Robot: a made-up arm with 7 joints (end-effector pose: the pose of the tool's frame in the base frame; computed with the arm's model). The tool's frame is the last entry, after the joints. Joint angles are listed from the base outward.
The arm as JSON. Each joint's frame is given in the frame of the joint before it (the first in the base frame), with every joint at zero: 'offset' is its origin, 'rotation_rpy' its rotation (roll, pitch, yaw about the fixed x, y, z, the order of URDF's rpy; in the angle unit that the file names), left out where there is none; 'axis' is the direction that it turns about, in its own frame. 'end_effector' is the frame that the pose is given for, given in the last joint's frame.
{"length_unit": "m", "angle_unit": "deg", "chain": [
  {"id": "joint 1", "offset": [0.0, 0.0, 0.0], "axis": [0.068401, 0.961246, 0.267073]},
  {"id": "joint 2", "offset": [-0.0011, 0.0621, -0.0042], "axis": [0.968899, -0.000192, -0.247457]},
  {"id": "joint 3", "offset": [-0.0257, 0.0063, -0.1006], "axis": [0.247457, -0.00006, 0.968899]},
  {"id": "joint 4", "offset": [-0.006, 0.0, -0.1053], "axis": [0.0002, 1.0, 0.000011]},
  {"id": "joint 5", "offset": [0.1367, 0.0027, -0.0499], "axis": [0.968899, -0.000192, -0.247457]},
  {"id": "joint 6", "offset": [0.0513, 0.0, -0.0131], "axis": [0.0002, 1.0, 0.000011]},
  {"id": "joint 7", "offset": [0.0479, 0.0, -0.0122], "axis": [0.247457, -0.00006, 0.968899]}
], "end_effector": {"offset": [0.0, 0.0, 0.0], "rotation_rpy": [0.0, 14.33, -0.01]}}
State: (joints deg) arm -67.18 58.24 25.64 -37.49 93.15 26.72 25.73
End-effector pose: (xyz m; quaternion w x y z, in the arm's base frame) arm 0.1174 0.1414 0.2018 0.0212 0.3920 -0.4746 0.7878
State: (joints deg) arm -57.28 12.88 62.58 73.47 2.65 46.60 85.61
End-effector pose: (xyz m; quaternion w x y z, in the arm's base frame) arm 0.3354 0.1396 -0.3030 0.4619 0.0973 0.6693 0.5738
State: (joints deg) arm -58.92 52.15 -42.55 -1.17 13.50 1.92 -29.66
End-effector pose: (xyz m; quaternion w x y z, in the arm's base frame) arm 0.3552 0.0417 -0.0610 0.6460 0.6356 -0.0817 -0.4147
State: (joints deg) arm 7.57 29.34 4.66 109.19 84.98 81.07 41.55
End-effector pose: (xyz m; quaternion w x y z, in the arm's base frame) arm -0.1935 0.2978 -0.2718 0.3070 -0.7937 -0.4841 0.2038
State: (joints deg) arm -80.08 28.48 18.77 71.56 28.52 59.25 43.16
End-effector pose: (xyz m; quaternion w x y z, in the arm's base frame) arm 0.4255 0.1976 -0.0973 0.6647 0.3478 0.4125 0.5168
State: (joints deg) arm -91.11 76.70 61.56 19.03 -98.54 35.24 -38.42
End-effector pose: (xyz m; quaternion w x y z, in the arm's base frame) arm 0.0441 0.3628 0.2435 0.4730 -0.0955 -0.7450 -0.4605
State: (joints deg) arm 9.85 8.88 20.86 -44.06 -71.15 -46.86 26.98
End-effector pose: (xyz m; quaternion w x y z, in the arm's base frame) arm 0.1269 0.1835 -0.0955 0.6628 -0.5012 -0.4510 0.3257
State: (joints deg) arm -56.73 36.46 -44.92 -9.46 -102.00 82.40 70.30
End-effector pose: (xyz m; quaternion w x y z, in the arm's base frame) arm 0.2595 -0.0395 -0.1137 0.7743 0.3627 0.4764 -0.2045
